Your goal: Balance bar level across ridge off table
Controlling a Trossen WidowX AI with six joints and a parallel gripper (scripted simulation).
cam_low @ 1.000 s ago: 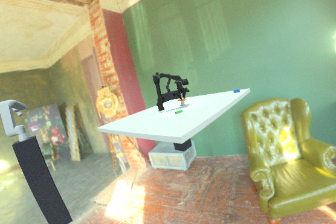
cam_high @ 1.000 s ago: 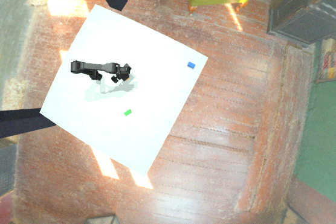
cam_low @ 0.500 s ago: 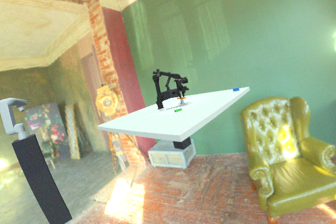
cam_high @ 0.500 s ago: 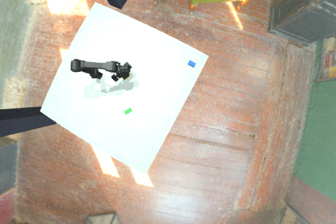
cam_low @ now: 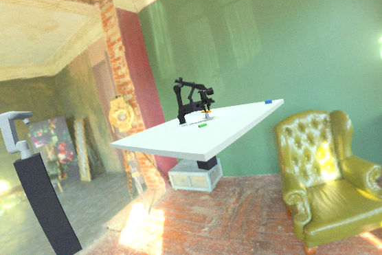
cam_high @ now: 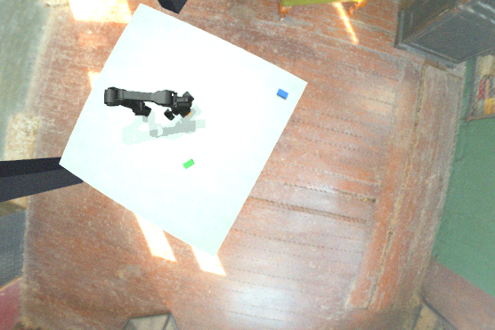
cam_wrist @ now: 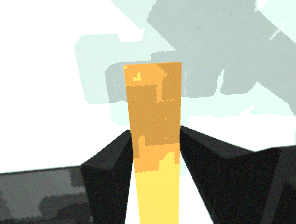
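The orange bar lies 3 cm behind my gripper tip and 1 cm to the left of it. Also, from my gripper tip: green block: 17 cm ahead, 29 cm to the right, 5 cm below; blue block: 49 cm ahead, 37 cm to the left, 4 cm below.
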